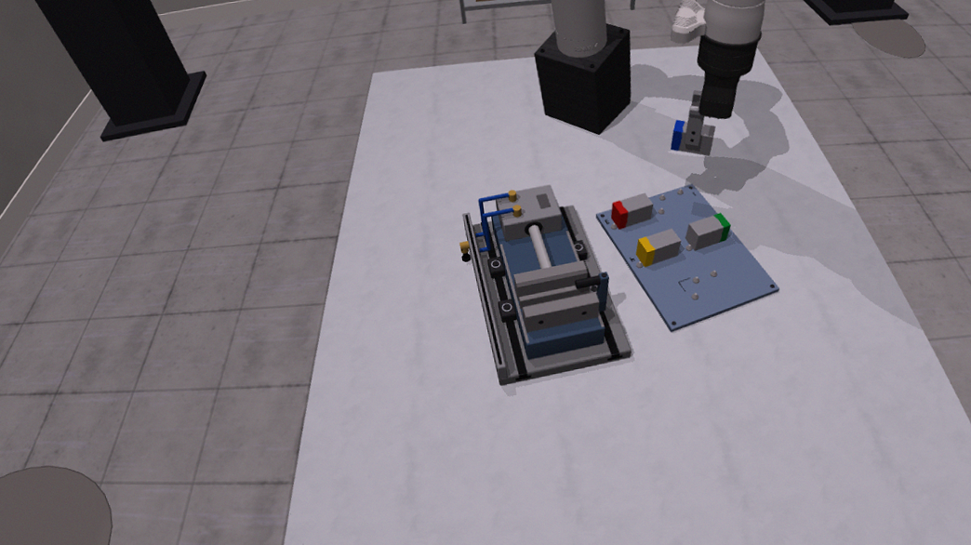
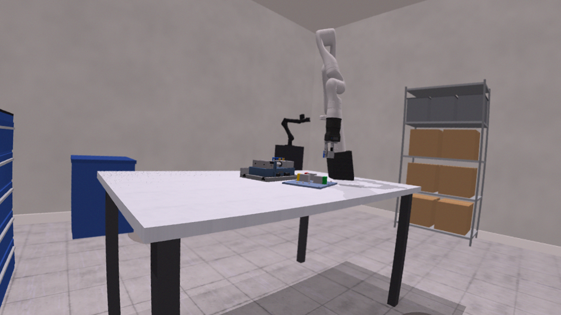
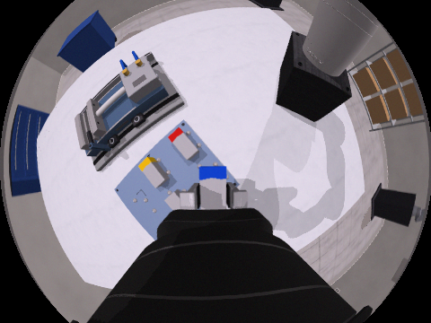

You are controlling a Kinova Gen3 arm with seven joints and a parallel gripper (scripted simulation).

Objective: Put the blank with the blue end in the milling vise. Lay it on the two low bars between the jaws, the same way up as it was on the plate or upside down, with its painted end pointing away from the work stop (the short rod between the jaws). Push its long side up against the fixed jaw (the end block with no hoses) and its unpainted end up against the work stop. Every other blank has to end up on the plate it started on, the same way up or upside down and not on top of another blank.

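Now: the blue-ended blank 20 mm below my hand. From my hand the other things lie so: yellow-ended blank (150 mm below, 100 mm ahead, 70 mm to the right); red-ended blank (150 mm below, 90 mm to the right, 20 mm ahead); green-ended blank (150 mm below, 90 mm ahead, 20 mm to the left).
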